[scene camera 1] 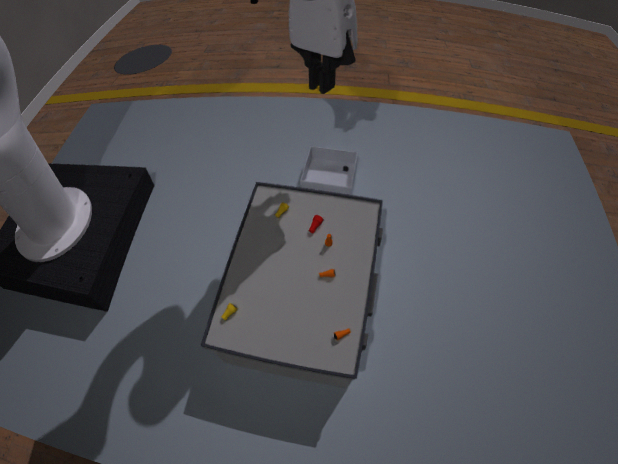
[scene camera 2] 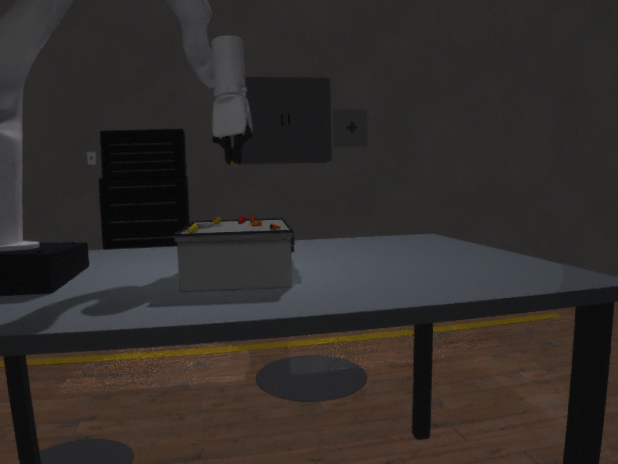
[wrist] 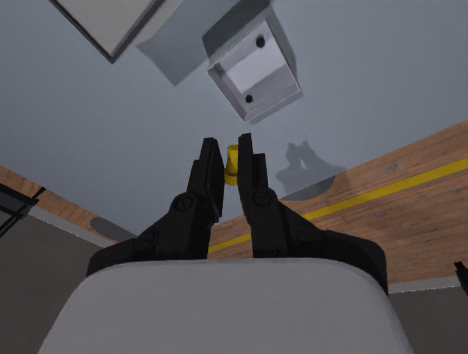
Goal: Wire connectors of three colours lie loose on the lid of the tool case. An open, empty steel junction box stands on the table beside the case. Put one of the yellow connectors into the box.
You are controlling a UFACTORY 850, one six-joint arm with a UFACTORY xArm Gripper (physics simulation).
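Note:
My gripper is shut on a yellow connector, high above the table. The open steel box stands beside the far end of the tool case; in the wrist view it lies beyond my fingertips, not between them. No connector shows inside it. Two other yellow connectors lie on the lid.
A red connector and three orange ones are also on the lid. The arm's black base plate is left of the case. Latches stick out from the case's right side.

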